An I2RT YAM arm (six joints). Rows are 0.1 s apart.
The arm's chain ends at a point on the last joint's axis. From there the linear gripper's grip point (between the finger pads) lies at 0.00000 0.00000 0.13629 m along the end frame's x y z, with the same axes.
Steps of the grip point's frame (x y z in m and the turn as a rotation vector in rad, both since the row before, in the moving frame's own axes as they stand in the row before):
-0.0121 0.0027 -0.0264 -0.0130 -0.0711 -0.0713
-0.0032 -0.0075 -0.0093 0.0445 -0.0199 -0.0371
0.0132 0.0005 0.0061 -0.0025 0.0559 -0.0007
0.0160 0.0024 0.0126 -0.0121 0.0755 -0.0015
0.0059 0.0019 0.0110 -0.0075 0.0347 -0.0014
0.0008 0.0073 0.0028 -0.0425 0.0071 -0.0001
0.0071 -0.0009 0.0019 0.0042 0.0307 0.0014
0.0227 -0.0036 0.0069 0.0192 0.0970 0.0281
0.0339 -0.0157 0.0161 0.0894 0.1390 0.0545
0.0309 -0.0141 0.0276 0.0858 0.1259 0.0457
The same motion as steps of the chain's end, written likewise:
-0.0025 0.0006 -0.0260 -0.0130 -0.0711 -0.0713
-0.0004 -0.0015 -0.0091 0.0445 -0.0199 -0.0371
0.0056 0.0002 0.0063 -0.0025 0.0559 -0.0007
0.0057 0.0008 0.0130 -0.0121 0.0755 -0.0015
0.0012 0.0009 0.0111 -0.0075 0.0347 -0.0014
-0.0002 0.0015 0.0029 -0.0425 0.0071 -0.0001
0.0029 -0.0003 0.0020 0.0042 0.0307 0.0014
0.0095 -0.0012 0.0076 0.0192 0.0970 0.0281
0.0147 -0.0041 0.0180 0.0894 0.1390 0.0545
0.0135 -0.0028 0.0292 0.0858 0.1259 0.0457

